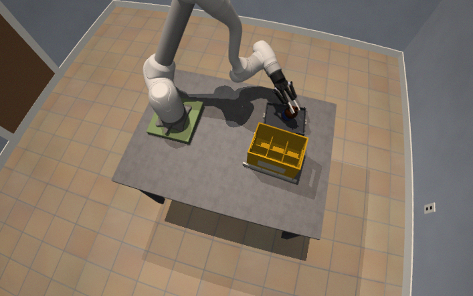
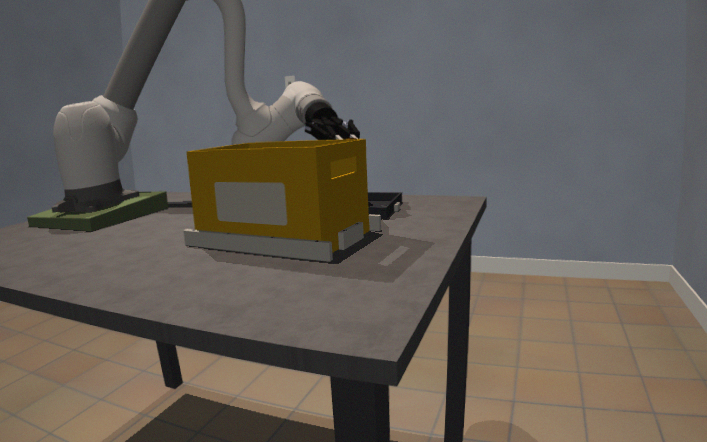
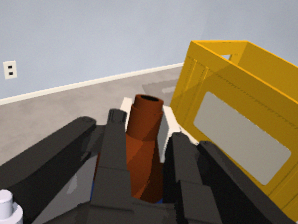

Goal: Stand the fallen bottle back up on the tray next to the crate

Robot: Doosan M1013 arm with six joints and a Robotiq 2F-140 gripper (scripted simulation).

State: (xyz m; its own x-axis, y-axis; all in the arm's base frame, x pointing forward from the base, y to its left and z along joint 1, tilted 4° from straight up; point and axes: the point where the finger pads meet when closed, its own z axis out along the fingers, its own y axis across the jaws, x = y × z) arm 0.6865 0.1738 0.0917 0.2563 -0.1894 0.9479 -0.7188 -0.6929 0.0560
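The bottle is 60 mm below my hand. Round my hand: yellow crate 40 mm behind, 270 mm to the right, 70 mm below; tray 20 mm behind, 140 mm below.
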